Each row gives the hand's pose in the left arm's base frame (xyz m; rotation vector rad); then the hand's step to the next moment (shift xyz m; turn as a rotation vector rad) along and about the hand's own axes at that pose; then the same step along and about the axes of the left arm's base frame.
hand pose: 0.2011 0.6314 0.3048 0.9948 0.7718 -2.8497
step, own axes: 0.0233 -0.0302 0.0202 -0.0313 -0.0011 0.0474
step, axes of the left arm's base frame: -0.0357 0.0203 0.0133 -0.0027 -0.0251 0.0509
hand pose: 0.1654 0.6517 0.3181 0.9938 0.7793 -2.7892
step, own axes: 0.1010 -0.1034 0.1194 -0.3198 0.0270 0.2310
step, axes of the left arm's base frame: -0.1721 0.0407 0.0624 0.1262 -0.1659 0.3360
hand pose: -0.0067 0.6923 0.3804 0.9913 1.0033 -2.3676
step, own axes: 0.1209 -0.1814 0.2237 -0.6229 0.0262 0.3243
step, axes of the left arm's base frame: -0.2888 -0.0519 0.1070 0.2883 -0.2127 0.6046
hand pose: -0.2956 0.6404 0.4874 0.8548 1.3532 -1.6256
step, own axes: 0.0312 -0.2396 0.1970 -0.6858 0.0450 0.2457
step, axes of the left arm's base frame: -0.2288 -0.1819 0.1083 0.3311 -0.1260 0.6381
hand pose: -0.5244 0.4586 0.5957 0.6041 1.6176 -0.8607
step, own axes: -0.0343 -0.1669 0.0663 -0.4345 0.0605 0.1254
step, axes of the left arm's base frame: -0.0819 -0.1507 0.0634 0.2164 -0.0365 0.4000
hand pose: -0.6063 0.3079 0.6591 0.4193 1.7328 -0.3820
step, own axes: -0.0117 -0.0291 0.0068 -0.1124 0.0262 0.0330
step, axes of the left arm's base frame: -0.0059 -0.0296 0.0109 0.0615 -0.0004 0.1031
